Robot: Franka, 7 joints.
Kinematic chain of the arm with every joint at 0, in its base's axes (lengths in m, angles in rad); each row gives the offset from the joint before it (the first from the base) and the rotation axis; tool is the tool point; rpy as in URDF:
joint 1: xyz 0 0 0.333 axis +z
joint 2: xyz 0 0 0 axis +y
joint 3: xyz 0 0 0.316 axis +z
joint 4: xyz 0.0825 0 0 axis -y
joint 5: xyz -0.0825 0 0.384 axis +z
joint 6: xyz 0 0 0 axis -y
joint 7: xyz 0.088 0 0 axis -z
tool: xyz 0 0 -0.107 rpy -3.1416 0 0
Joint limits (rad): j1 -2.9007..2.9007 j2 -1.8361..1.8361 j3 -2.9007..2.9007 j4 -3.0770..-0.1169 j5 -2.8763..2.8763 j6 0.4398..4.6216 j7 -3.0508..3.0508
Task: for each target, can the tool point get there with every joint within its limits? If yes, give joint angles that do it. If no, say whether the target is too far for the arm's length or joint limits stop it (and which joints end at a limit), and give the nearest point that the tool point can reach.
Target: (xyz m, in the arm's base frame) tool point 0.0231 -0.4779 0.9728
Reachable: yes | joints 2.1005 -0.7051 1.5234 -0.7159 0.6703 3.6817 2.5761
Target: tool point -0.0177 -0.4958 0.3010
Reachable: yes | joints 0.2359 -0.2066 -1.8651 -2.3413 0.3181 2.2746 1.0709
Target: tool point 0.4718 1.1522 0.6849
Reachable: no: too far | nearest point 0.3128 0.7640 0.5663 | short by 0.436 m
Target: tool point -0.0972 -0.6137 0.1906
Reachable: yes | joints -2.2295 0.6562 0.4461 -1.9463 1.9133 2.0951 1.7059
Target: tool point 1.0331 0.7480 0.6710
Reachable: no: too far | nearest point 0.6717 0.4863 0.5528 | short by 0.462 m
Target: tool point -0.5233 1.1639 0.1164
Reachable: no: too far | nearest point -0.3468 0.7714 0.1894 | short by 0.436 m
